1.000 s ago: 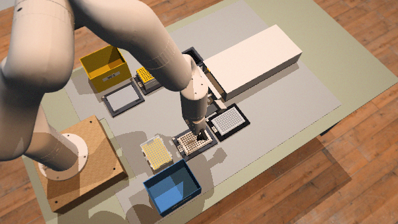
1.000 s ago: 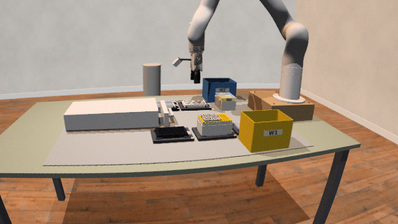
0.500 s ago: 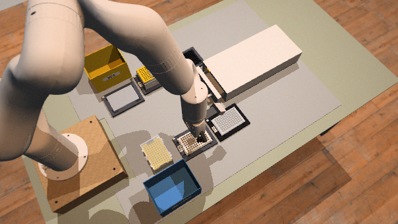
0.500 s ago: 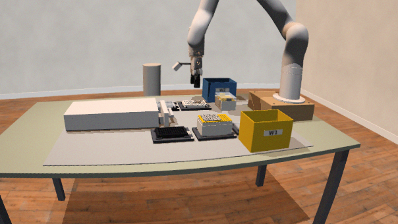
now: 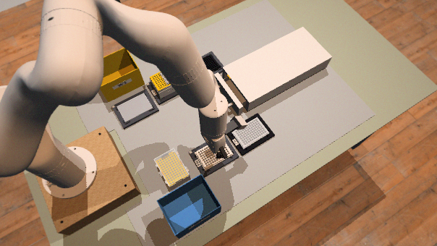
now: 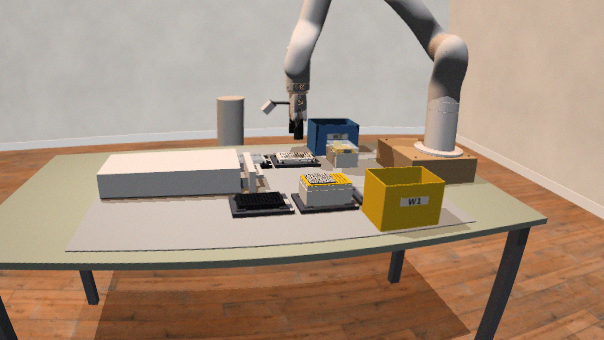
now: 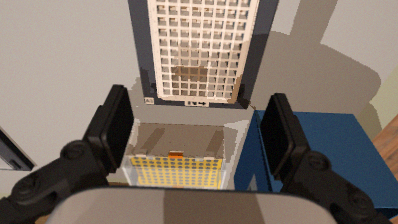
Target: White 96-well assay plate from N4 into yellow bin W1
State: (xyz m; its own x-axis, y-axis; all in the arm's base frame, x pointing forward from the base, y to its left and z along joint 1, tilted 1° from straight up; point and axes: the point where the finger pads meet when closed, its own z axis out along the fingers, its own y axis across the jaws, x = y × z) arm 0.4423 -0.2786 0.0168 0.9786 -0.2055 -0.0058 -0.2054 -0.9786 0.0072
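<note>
The cream plate is 90 mm below my hand. Also, from my hand: blue bin (210 mm behind, 100 mm to the right, 70 mm below); then work nest N4 (100 mm below); then drawer (330 mm ahead, 130 mm to the left, 80 mm below).
</note>
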